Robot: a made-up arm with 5 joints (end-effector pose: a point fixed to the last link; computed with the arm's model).
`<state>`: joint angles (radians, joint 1 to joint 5).
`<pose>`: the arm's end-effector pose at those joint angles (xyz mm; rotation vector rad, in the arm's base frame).
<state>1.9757 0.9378 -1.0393 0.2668 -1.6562</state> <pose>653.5 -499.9 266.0 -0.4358 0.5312 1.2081</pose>
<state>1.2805 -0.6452 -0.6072 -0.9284 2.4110</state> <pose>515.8 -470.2 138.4 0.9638 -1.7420 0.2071</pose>
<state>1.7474 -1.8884 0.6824 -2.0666 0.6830</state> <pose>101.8 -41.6 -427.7 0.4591 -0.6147 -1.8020</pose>
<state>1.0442 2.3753 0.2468 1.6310 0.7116</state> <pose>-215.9 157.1 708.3 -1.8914 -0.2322 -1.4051</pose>
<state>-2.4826 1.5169 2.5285 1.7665 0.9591</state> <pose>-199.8 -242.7 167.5 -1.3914 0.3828 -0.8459</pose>
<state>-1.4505 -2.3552 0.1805 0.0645 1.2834</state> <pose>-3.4 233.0 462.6 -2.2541 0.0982 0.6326</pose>
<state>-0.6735 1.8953 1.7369 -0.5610 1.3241</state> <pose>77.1 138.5 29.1 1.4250 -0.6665 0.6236</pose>
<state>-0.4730 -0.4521 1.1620 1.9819 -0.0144</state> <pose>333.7 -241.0 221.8 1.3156 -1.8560 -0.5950</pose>
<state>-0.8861 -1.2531 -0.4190 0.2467 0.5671</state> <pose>135.5 -275.0 617.8 -1.0232 -0.7457 0.8306</pose>
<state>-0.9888 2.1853 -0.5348 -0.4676 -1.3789</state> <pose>-514.3 368.8 -243.9 -0.2185 -0.5555 -2.1283</pose>
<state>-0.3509 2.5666 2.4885 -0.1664 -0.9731</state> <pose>29.6 -402.4 446.8 -0.4814 2.0298 0.9029</pose>
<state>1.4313 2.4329 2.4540 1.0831 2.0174</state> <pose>79.0 -270.0 87.7 0.5011 -0.4737 -0.8113</pose>
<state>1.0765 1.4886 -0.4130 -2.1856 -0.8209</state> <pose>275.6 262.5 896.6 -0.1582 2.1195 -1.9847</pose>
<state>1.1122 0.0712 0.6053 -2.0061 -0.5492</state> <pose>-66.3 -552.7 622.4 0.8026 2.4462 0.0472</pose>
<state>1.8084 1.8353 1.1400 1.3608 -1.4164</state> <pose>55.5 -242.6 639.5 -1.9531 -1.6785 0.5322</pose>
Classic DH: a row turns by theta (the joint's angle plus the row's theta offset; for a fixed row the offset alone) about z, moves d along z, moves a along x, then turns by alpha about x. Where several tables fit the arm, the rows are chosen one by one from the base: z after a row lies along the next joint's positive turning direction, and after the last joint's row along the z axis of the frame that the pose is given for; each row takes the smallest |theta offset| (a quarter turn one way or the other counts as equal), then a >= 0, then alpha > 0; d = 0 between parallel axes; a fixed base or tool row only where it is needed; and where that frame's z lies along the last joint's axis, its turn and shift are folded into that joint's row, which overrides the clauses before.
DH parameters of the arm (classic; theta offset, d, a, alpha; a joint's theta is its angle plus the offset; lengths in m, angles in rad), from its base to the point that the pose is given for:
base (fixed): 0 0.121 0 -1.5708
joint 1: 0 -0.0383 -0.0936 -1.5708
joint 2: 1.5708 -0.2871 0.1096 1.5708
joint 3: -1.5708 -0.0188 0.0139 -1.5708
joint 4: 0.1174 0 -0.2169 3.1416
joint 5: -1.4534 -0.4253 0.0746 -1.5708
tool (fixed): 3.1416 -0.1152 0 0

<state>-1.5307 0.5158 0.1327 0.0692 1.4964</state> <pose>-107.6 -433.1 -311.2 0.5251 -0.1353 0.0820</pose>
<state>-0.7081 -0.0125 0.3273 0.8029 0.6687</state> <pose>56.4 -471.7 66.1 0.3196 -0.8325 0.1076</pose>
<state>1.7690 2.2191 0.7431 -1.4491 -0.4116</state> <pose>14.2 496.3 314.0 -0.3750 0.9015 -2.1276</pose>
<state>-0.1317 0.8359 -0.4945 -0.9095 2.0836</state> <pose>-593.5 -280.7 523.6 1.2109 2.7558 -0.7018</pose>
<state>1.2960 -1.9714 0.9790 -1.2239 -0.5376</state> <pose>-58.9 -259.8 -170.0 -1.4174 -1.8832 -1.8874</pose>
